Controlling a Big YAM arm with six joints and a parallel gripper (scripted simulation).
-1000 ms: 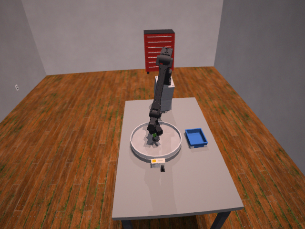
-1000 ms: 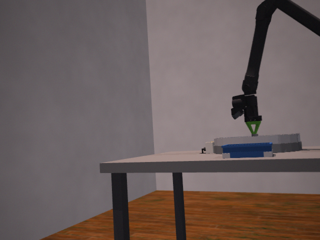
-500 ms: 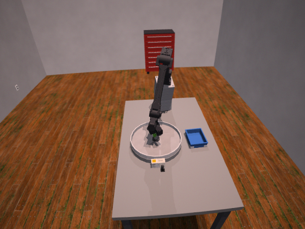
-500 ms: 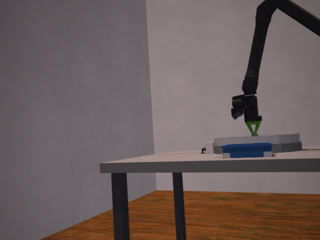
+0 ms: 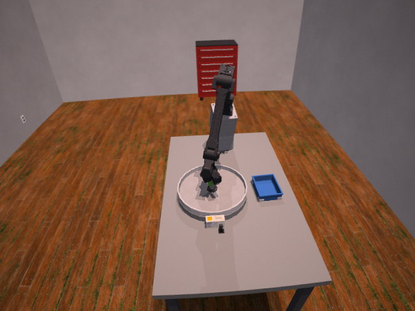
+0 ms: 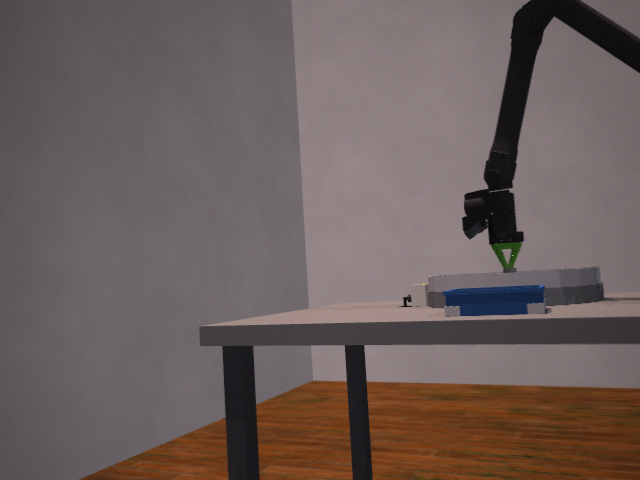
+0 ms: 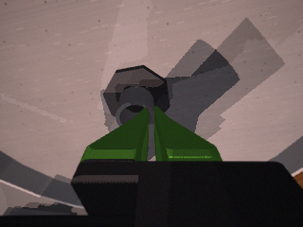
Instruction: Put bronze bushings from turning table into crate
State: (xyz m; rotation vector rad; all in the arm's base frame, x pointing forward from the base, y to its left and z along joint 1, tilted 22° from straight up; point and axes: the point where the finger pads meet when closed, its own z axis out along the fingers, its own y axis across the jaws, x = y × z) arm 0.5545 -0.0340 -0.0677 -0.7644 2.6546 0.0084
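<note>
Right now the turning table is 10 mm behind my hand, 10 mm to the left of it and 40 mm below it. Also, from my hand: blue crate: 80 mm behind, 350 mm to the left, 60 mm below.
</note>
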